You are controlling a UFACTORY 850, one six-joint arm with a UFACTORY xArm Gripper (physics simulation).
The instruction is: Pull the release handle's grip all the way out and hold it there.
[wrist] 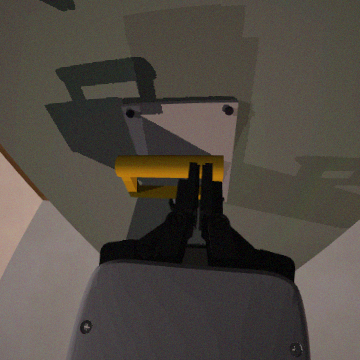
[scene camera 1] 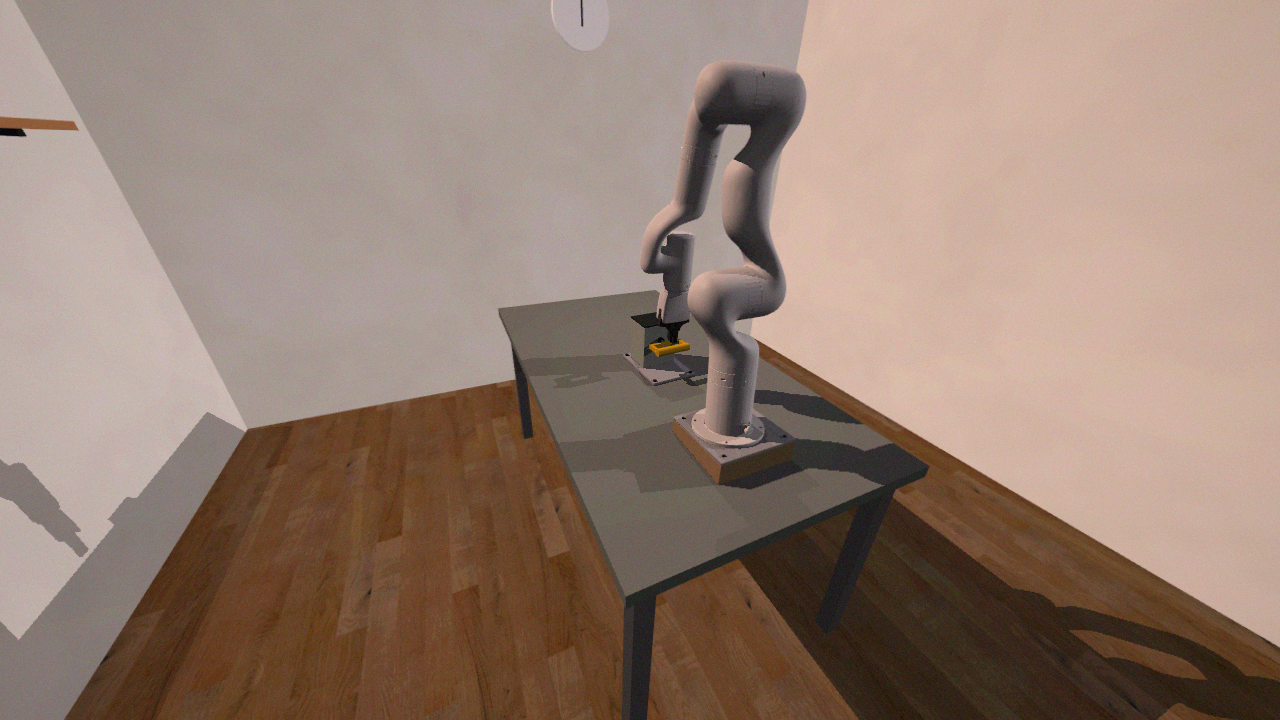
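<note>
The release handle's yellow grip (scene camera 1: 670, 349) (wrist: 150, 166) is a loop with a thick round bar. It stands out from its grey bracket (scene camera 1: 637, 342), above the pale base plate (scene camera 1: 651, 372) (wrist: 200, 122). My gripper (scene camera 1: 674, 340) (wrist: 200, 175) is shut, with its two black fingers close together and nothing held between them. In the wrist view the fingers cross in front of the bar near its right end and hide part of it. Whether the fingertips touch the grip cannot be told. The link behind the grip is mostly hidden.
The bracket has a black top plate (scene camera 1: 644, 318). Bolts stand at the base plate's corners. The grey-green table (scene camera 1: 608, 501) (wrist: 300, 100) carries the fixture and, nearer the scene camera, the arm's wooden base block (scene camera 1: 757, 462). Dark shadows fall beside the fixture.
</note>
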